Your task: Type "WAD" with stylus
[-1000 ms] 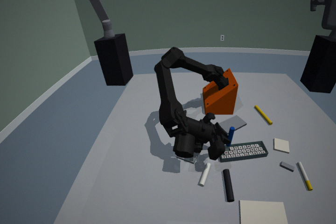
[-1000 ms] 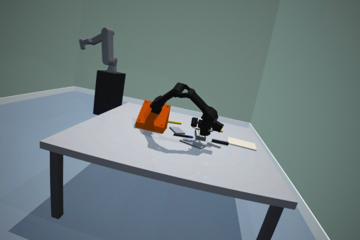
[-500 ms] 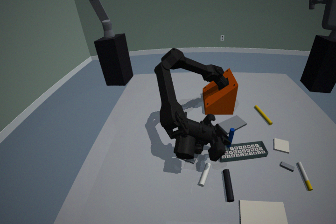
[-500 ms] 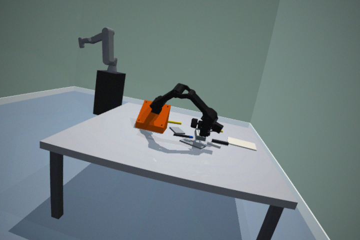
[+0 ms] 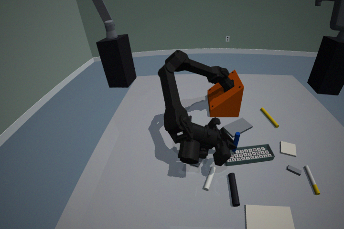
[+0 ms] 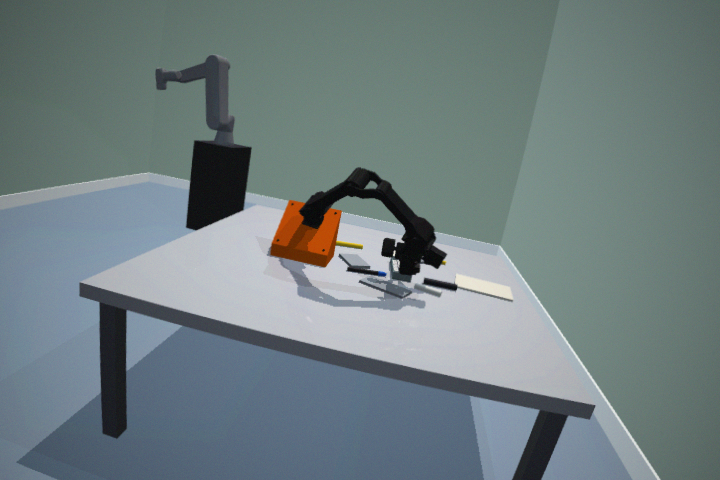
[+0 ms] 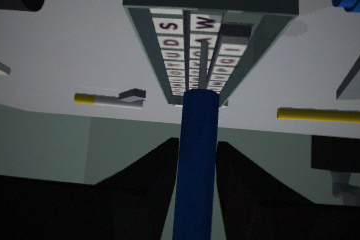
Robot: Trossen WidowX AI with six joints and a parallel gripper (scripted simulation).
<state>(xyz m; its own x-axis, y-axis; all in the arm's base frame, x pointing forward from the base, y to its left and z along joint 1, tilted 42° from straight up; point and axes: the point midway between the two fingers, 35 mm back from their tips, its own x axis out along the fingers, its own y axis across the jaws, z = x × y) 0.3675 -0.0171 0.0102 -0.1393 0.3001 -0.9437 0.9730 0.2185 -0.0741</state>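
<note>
My gripper tip is 1 cm short of the D key, 3 cm to the right of it and 7 cm above it. Round my gripper tip: grey stylus tip: 5 cm below; then white cylinder: 11 cm ahead, 8 cm to the right, 7 cm below; then blue stylus: 1 cm below.
</note>
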